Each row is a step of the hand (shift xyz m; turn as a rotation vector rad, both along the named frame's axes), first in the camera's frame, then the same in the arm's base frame.
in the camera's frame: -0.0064 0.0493 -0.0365 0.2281 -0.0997 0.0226
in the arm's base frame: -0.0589 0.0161 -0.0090 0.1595 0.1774 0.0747
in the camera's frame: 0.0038 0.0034 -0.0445 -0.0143 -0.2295 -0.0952
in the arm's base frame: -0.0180 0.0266 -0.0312 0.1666 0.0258 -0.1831
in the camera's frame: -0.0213 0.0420 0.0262 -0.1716 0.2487 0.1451
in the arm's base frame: -0.0339 -0.0297 0.0296 -0.2166 -0.2092 0.1472
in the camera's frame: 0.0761 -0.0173 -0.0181 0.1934 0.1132 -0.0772
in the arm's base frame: 0.0297 0.0734 0.0122 -0.0759 0.2107 0.0775
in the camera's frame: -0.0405 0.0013 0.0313 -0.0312 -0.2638 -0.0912
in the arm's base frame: -0.0010 -0.0508 0.0067 0.1940 0.0076 -0.2029
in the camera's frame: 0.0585 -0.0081 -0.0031 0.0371 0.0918 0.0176
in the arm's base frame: 0.0221 0.0510 0.0201 -0.0654 0.0271 0.0714
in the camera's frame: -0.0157 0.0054 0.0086 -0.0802 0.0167 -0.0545
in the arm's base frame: -0.0060 -0.0176 0.0021 -0.0564 -0.0390 -0.0705
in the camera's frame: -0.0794 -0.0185 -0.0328 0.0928 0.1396 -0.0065
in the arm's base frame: -0.0170 -0.0515 -0.0692 -0.1015 0.0895 0.0991
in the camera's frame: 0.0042 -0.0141 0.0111 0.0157 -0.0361 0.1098
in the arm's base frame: 0.0177 -0.0029 0.0041 0.0760 -0.0457 0.0758
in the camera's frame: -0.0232 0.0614 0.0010 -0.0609 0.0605 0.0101
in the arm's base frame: -0.0608 -0.0172 0.0180 -0.0670 -0.0541 0.0078
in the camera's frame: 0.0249 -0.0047 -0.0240 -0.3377 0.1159 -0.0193
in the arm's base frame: 0.0024 0.0335 -0.0096 -0.2027 -0.2717 -0.1138
